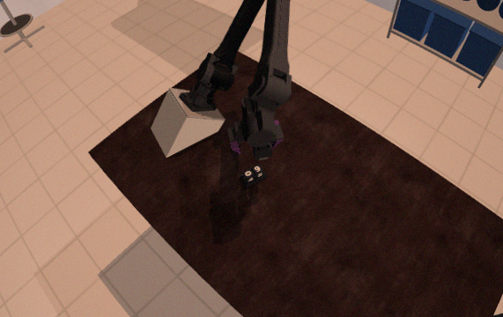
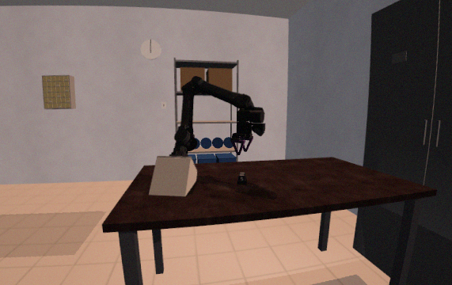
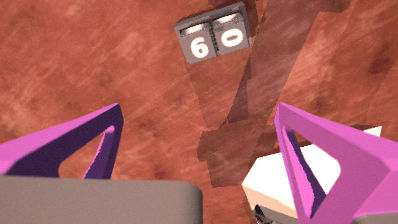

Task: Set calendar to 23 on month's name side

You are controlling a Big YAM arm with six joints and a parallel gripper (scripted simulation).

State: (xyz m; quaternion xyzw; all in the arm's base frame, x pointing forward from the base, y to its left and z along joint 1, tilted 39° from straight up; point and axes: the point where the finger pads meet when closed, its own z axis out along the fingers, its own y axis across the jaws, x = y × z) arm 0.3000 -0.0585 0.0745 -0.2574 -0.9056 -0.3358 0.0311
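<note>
My hand is 140 mm above the dark tray and 20 mm to the left of it.
</note>
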